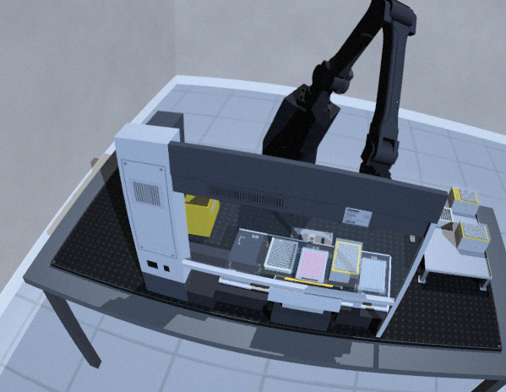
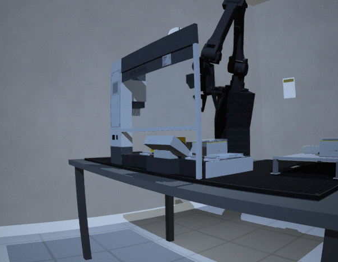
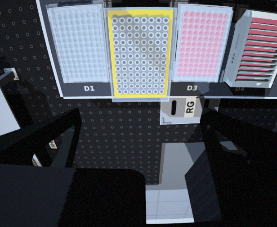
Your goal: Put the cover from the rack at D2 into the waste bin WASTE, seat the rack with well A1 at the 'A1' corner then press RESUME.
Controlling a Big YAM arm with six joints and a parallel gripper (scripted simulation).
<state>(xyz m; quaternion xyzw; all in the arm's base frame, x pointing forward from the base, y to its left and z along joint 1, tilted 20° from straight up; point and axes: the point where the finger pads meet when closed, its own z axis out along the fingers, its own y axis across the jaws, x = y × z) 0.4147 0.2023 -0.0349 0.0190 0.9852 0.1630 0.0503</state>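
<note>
The clear cover is 14 cm below my hand. From my hand the other things lie so: tip rack: 1 cm ahead, 1 cm to the left, 16 cm below; pink plate: 10 cm to the right, 19 cm below; clear plate: 1 cm ahead, 10 cm to the left, 19 cm below.
</note>
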